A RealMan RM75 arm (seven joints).
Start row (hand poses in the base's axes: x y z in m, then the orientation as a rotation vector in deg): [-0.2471 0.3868 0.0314 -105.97 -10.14 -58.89]
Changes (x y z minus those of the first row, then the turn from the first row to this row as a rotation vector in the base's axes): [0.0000 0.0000 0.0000 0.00 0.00 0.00]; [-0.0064 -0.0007 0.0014 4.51 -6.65 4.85]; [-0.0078 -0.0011 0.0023 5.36 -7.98 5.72]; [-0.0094 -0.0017 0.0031 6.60 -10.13 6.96]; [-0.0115 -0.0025 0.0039 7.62 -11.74 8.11]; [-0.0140 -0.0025 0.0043 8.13 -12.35 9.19]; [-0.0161 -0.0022 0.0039 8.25 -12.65 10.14]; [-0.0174 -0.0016 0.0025 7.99 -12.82 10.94]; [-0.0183 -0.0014 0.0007 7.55 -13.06 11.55]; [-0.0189 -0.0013 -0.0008 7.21 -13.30 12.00]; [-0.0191 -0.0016 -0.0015 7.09 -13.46 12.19]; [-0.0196 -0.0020 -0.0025 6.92 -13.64 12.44]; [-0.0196 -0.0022 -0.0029 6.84 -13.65 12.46]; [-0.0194 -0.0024 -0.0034 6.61 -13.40 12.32]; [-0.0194 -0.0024 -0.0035 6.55 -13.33 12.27]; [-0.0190 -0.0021 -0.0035 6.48 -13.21 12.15]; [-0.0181 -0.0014 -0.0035 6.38 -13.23 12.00]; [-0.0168 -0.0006 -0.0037 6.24 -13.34 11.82]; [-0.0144 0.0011 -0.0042 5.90 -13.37 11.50]
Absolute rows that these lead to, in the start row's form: [-0.2471 0.3868 0.0314 -105.97 -10.14 -58.89]; [-0.2535 0.3861 0.0328 -97.32 -15.92 -61.24]; [-0.2549 0.3857 0.0337 -95.64 -16.98 -61.74]; [-0.2565 0.3851 0.0345 -93.07 -18.61 -62.64]; [-0.2586 0.3843 0.0353 -90.99 -19.95 -63.13]; [-0.2611 0.3843 0.0357 -89.91 -20.94 -62.85]; [-0.2632 0.3846 0.0353 -89.37 -21.85 -62.43]; [-0.2645 0.3852 0.0339 -89.28 -22.78 -62.04]; [-0.2654 0.3854 0.0321 -89.35 -23.68 -61.87]; [-0.2660 0.3855 0.0306 -89.38 -24.39 -61.79]; [-0.2662 0.3852 0.0299 -89.34 -24.71 -61.81]; [-0.2667 0.3848 0.0289 -89.31 -25.11 -61.81]; [-0.2667 0.3846 0.0285 -89.37 -25.18 -61.81]; [-0.2665 0.3844 0.0280 -89.74 -25.05 -61.72]; [-0.2665 0.3844 0.0279 -89.85 -25.01 -61.70]; [-0.2661 0.3847 0.0279 -90.01 -24.88 -61.69]; [-0.2652 0.3854 0.0279 -90.13 -24.82 -61.83]; [-0.2639 0.3862 0.0277 -90.25 -24.81 -62.06]; [-0.2615 0.3879 0.0272 -90.62 -24.75 -62.35]
